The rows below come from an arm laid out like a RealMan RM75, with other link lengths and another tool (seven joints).
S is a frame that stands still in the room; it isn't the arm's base.
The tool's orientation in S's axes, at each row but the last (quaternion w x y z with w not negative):
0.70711 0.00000 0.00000 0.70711
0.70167 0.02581 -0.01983 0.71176
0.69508 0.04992 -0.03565 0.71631
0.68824 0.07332 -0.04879 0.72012
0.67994 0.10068 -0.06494 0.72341
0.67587 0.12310 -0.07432 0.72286
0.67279 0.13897 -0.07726 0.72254
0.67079 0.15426 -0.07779 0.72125
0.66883 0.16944 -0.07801 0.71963
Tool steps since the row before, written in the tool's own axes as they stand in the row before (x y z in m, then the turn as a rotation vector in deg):
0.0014 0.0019 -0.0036 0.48 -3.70 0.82
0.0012 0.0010 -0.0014 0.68 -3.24 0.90
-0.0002 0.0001 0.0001 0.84 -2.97 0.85
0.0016 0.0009 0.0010 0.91 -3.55 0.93
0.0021 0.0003 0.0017 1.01 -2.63 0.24
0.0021 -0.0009 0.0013 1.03 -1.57 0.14
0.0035 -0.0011 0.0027 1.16 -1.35 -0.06
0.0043 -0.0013 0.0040 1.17 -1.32 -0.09
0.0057 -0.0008 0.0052 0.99 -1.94 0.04
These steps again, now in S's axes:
-0.0019 0.0014 -0.0036 3.70 0.48 0.82
-0.0010 0.0013 -0.0013 3.24 0.67 0.92
-0.0001 -0.0002 0.0001 2.96 0.82 0.89
-0.0009 0.0014 0.0013 3.54 0.91 0.96
-0.0003 0.0016 0.0022 2.58 1.10 0.36
0.0009 0.0017 0.0018 1.52 1.07 0.33
0.0012 0.0026 0.0035 1.27 1.23 0.19
0.0015 0.0029 0.0050 1.24 1.25 0.17
0.0012 0.0036 0.0067 1.88 1.09 0.16

